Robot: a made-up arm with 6 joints.
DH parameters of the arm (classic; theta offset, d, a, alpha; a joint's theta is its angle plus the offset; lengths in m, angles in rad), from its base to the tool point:
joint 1: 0 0.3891 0 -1.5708
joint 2: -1.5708 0 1.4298 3.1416
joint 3: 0 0 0 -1.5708
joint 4: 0 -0.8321 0 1.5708
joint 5: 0 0.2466 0 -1.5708
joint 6: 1.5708 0 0 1.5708
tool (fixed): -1.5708 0 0 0
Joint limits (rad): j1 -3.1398..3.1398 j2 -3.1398..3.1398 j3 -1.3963..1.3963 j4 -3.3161..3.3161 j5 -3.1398..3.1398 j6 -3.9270..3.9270
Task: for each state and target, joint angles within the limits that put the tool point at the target. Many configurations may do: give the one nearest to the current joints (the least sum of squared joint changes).
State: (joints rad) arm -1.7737 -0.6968 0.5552 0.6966 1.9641 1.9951
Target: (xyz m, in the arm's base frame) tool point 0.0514 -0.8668 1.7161
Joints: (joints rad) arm -1.2717 0.0047 -0.2784 0.5796 1.9641 1.9951
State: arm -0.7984 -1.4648 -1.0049 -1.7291 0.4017 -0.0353
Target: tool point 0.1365 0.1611 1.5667
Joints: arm -1.2609 -0.7300 -0.3966 -2.3838 0.4017 -0.0353
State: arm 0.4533 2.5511 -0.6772 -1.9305 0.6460 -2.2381
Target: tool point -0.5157 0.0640 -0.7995
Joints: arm 0.1367 2.9079 -0.2278 -2.1437 0.6460 -2.2381
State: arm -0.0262 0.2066 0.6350 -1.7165 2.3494 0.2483
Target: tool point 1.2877 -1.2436 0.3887
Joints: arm -0.7735 1.0724 0.4527 -1.6106 2.3494 0.2483
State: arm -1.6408 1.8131 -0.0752 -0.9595 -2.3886 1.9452
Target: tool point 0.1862 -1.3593 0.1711
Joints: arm -1.3369 1.1104 -0.1178 -0.9967 -2.3886 1.9452
